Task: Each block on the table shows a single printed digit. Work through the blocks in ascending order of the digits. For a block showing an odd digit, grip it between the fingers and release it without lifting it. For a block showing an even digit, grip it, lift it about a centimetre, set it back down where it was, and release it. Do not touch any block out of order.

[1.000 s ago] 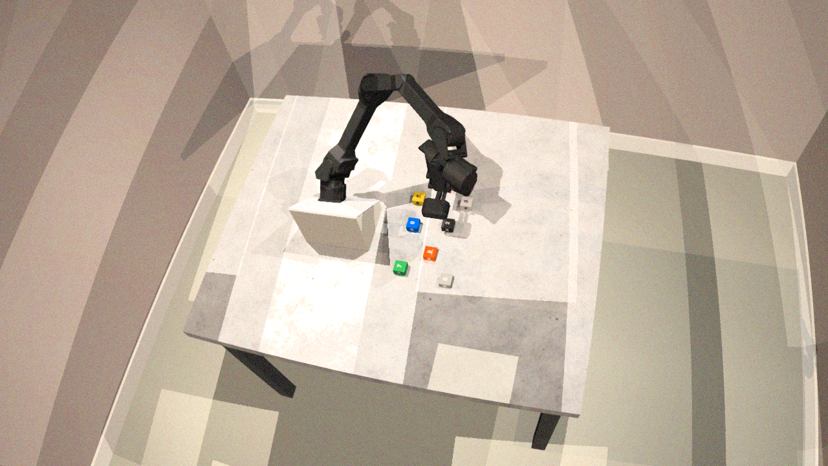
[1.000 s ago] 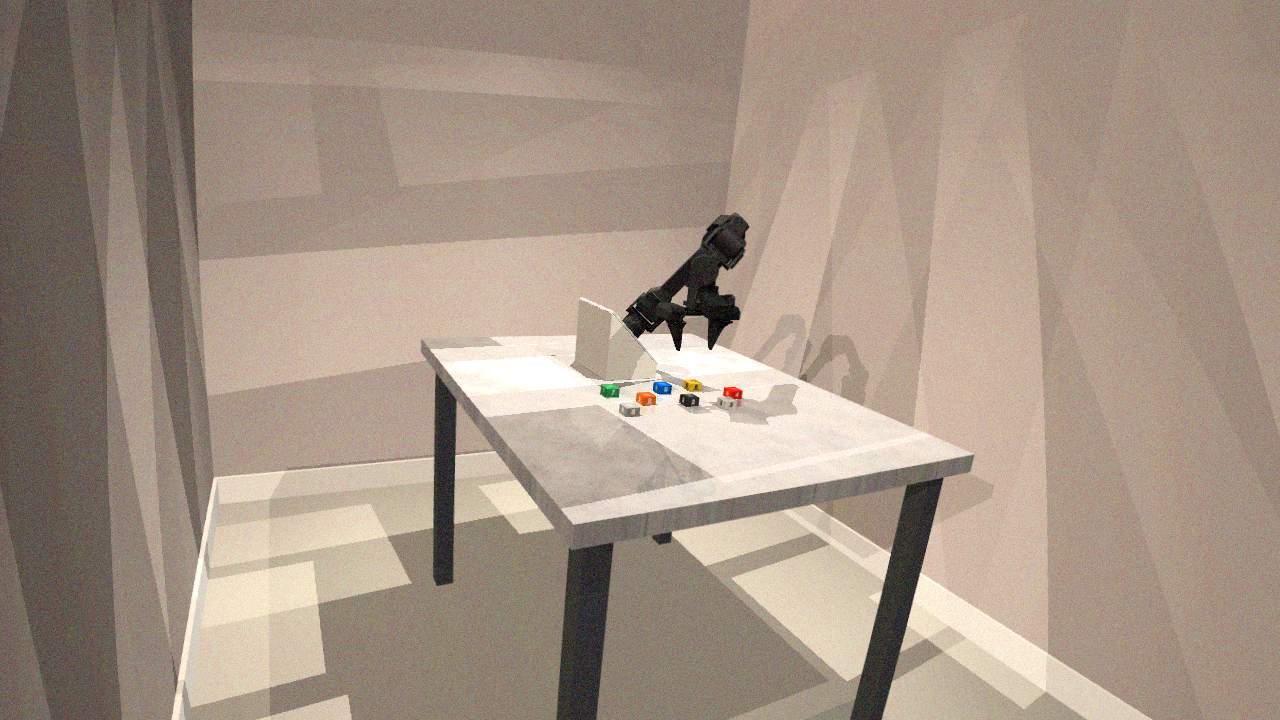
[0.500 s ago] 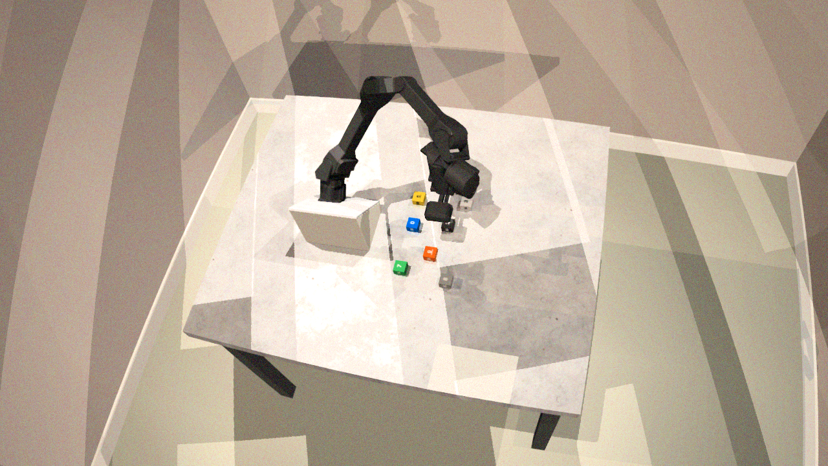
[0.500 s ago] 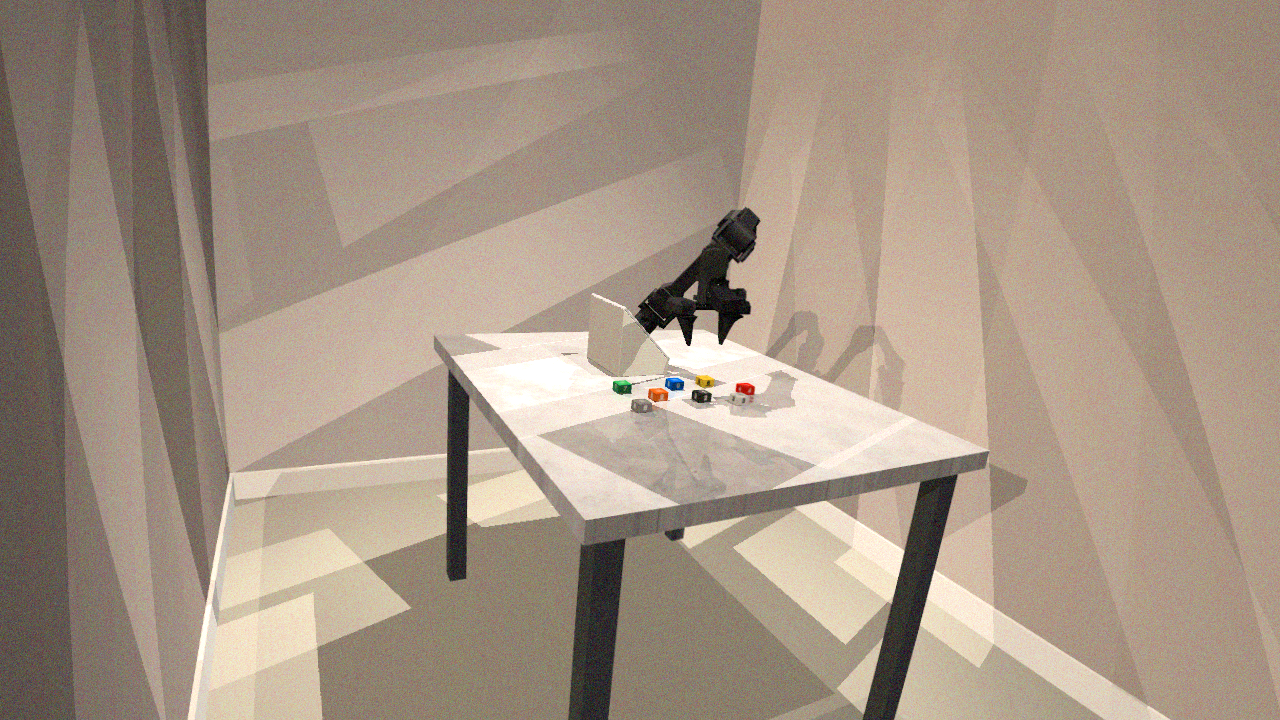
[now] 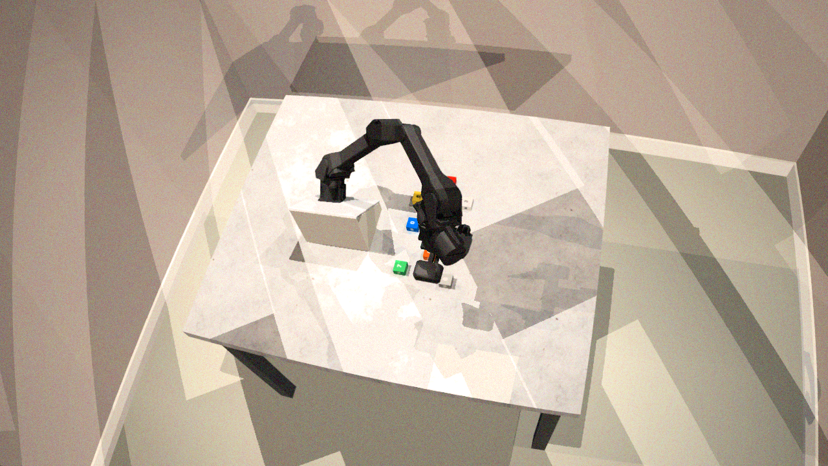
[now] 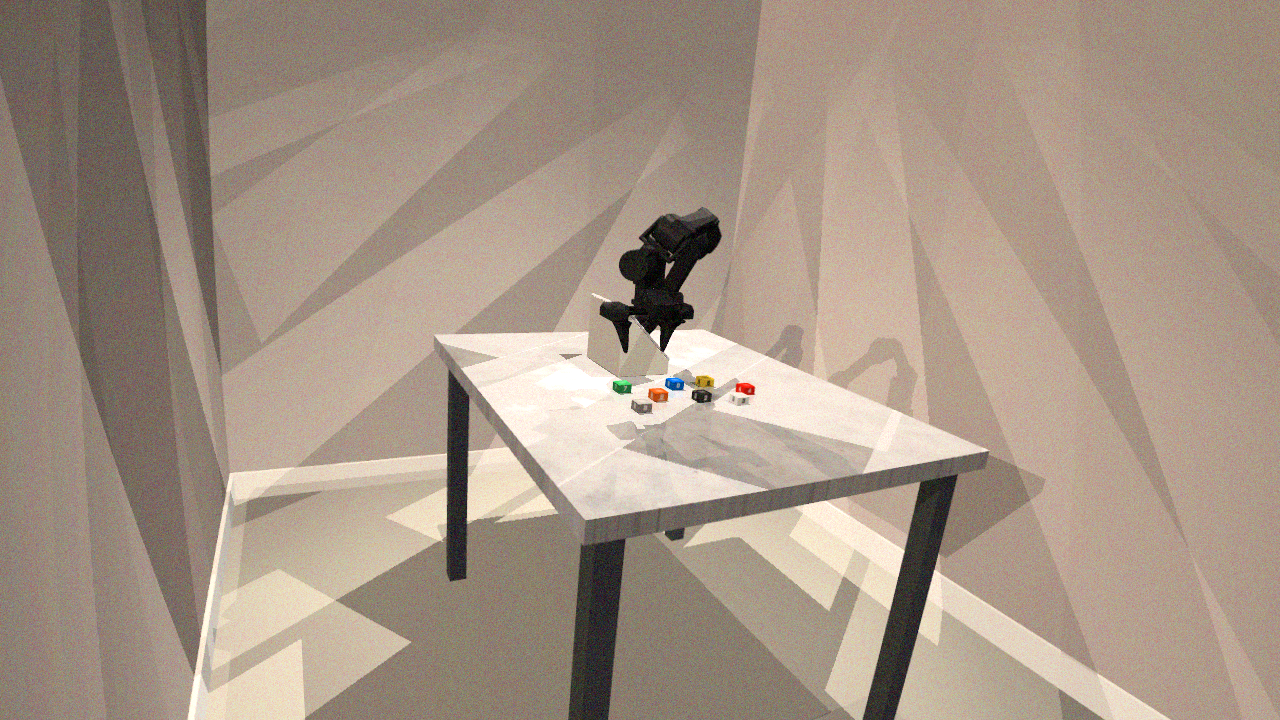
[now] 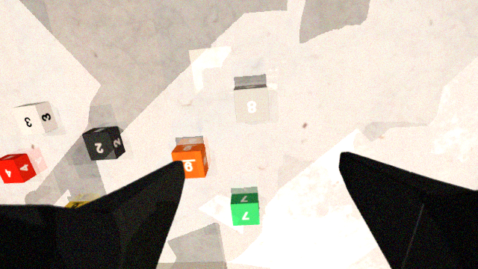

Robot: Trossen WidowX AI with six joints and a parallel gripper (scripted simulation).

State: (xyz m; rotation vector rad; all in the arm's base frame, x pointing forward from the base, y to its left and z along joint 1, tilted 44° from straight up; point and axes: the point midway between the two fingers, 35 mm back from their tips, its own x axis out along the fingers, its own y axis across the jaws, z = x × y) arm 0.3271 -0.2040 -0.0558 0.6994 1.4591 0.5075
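The blue 0 block is 17 cm to the left of my gripper tip, 11 cm below it and 11 cm behind it. Also, from my gripper tip: grey 8 block 11 cm below, 1 cm ahead; then orange block 11 cm below, 8 cm to the left, 5 cm behind; then green 7 block 12 cm behind, 11 cm below, 3 cm to the left.
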